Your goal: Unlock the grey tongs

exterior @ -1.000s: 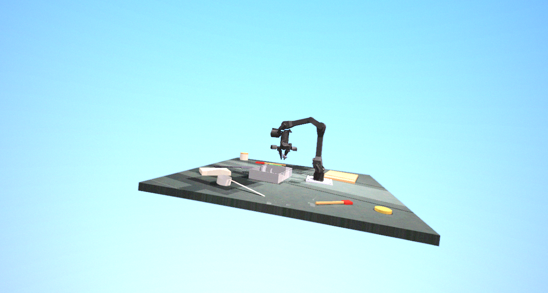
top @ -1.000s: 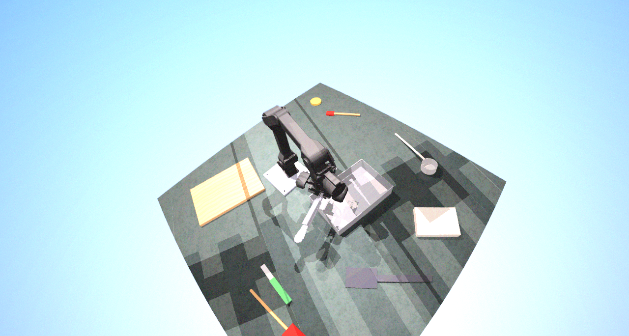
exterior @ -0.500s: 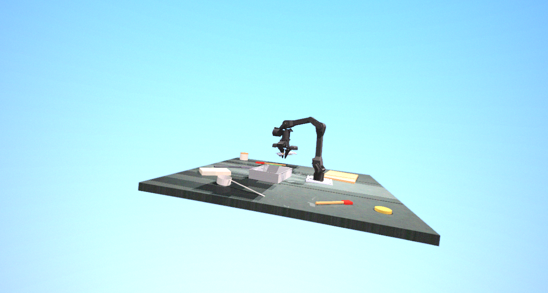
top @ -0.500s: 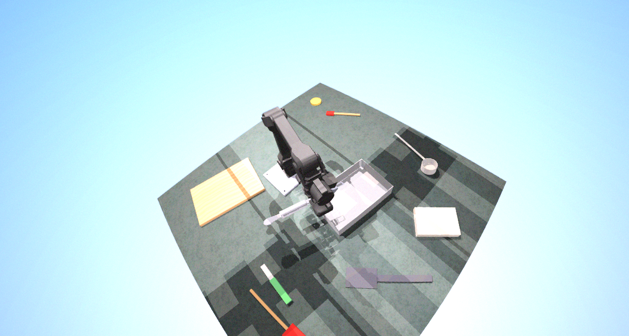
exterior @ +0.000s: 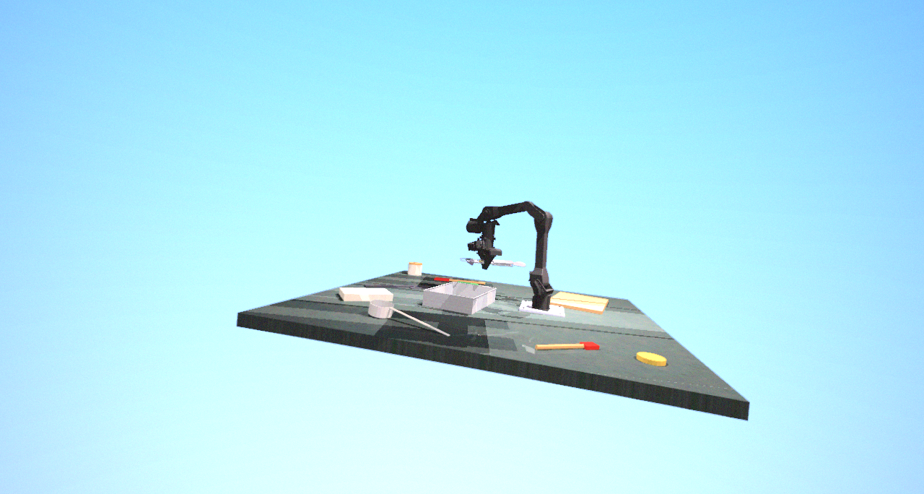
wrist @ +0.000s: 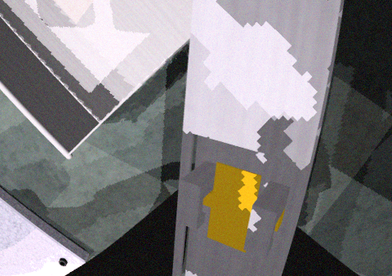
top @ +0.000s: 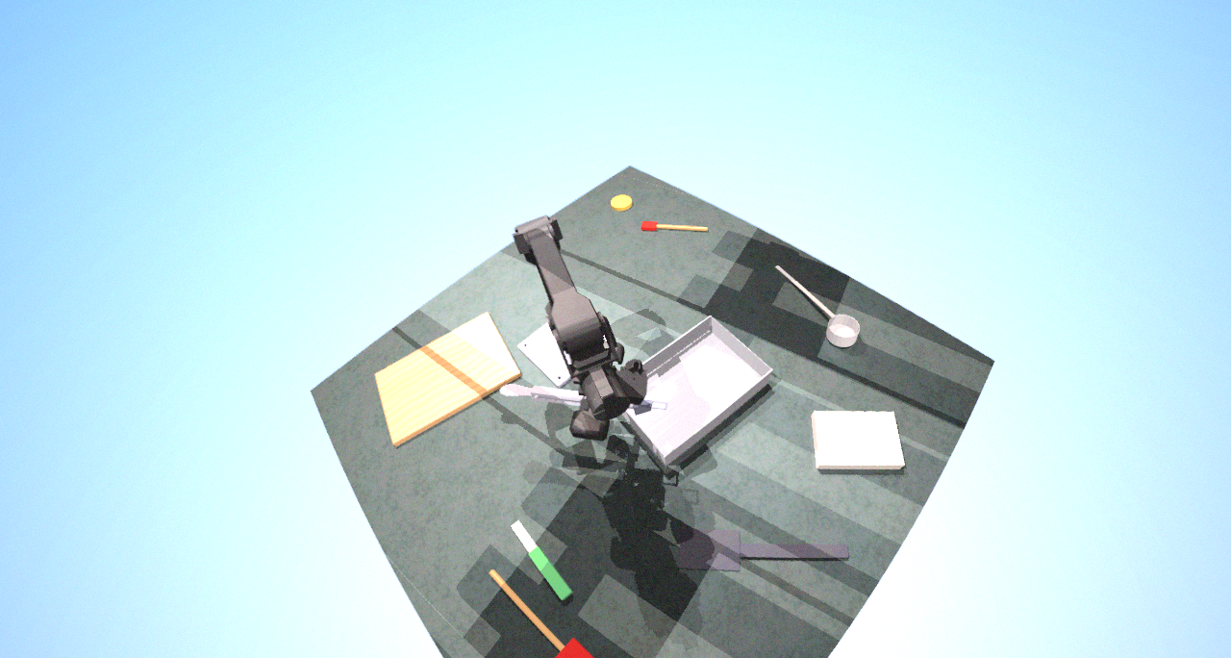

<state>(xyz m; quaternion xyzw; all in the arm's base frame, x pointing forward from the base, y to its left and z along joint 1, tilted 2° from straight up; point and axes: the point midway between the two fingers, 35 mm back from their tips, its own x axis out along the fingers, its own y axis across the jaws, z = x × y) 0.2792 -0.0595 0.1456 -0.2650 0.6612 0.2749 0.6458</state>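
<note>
The yellow lock piece is 2 cm ahead of my gripper tip, 2 cm to the left of it and 4 cm above it. The rest, counted from my gripper tip: dark spatula: 36 cm ahead, 7 cm to the left, 12 cm below; then grey roasting tin: 2 cm ahead, 19 cm to the left, 10 cm below; then red-headed tool: 27 cm ahead, 32 cm to the right, 12 cm below.
</note>
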